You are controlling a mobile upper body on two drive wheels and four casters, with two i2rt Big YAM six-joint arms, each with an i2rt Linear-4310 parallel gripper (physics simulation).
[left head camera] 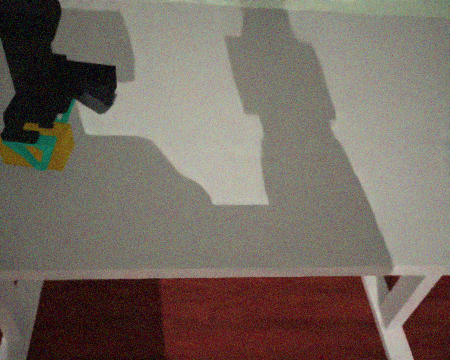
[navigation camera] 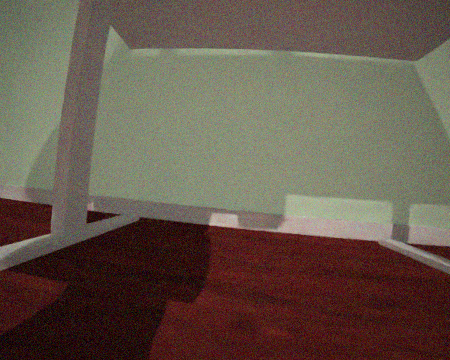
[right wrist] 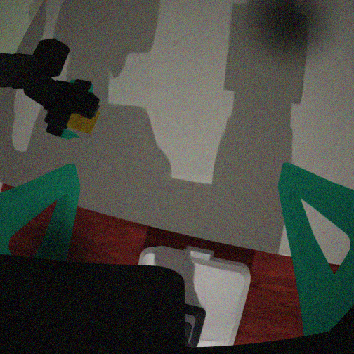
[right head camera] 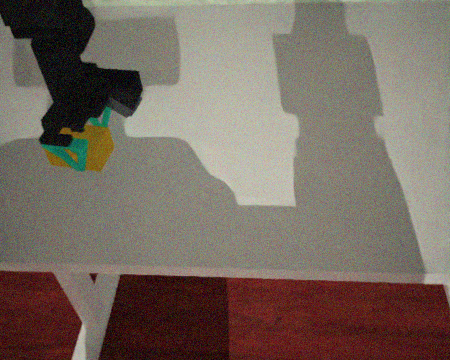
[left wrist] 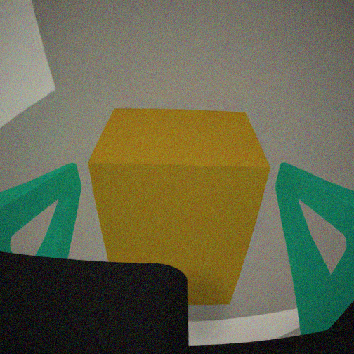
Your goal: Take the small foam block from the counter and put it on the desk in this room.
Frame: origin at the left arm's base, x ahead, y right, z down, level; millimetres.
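Seen in the pictures: left gripper, fingertip midpoint: (left head camera: 51,148) (right head camera: 91,150).
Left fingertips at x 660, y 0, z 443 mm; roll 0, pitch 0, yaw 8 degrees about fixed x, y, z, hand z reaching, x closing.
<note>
A point is followed by its place in that frame.
The foam block (left head camera: 64,146) @(x 650, y 23, z 429 mm) (right head camera: 102,148) @(x 652, y 23, z 431 mm) (left wrist: 177,215) (right wrist: 85,123) is orange-yellow and box-shaped. It appears to rest upright on the white desk (left head camera: 300,240) @(x 488, y 368, z 460 mm) (right head camera: 200,240) @(x 490, y 196, z 460 mm) (left wrist: 175,50) (right wrist: 185,205), at the left of both head views. My left gripper (left head camera: 54,145) @(x 661, y 0, z 443 mm) (right head camera: 93,147) @(x 661, y 0, z 443 mm) (left wrist: 177,174) is open around the block. In the left wrist view a gap shows between the block and each green finger. The block's lower part is partly hidden by the black gripper body there. My right gripper (right wrist: 178,174) is open, with no object between its fingers. The counter cannot be made out.
The desk's front edge crosses both head views, above red wooden floor (left head camera: 250,320) @(x 840, y 475, z 1410 mm) (right head camera: 325,320) @(x 854, y 503, z 1410 mm) (navigation camera: 310,290) @(x 730, y 423, z 1410 mm). White desk legs (left head camera: 397,340) (right head camera: 91,320) @(x 795, y -271, z 1328 mm) (navigation camera: 75,130) @(x 803, y -258, z 1064 mm) stand below. A pale green wall (navigation camera: 250,125) @(x 1246, y 285, z 875 mm) is behind the desk. A white rounded part (right wrist: 220,295) shows low in the right wrist view.
</note>
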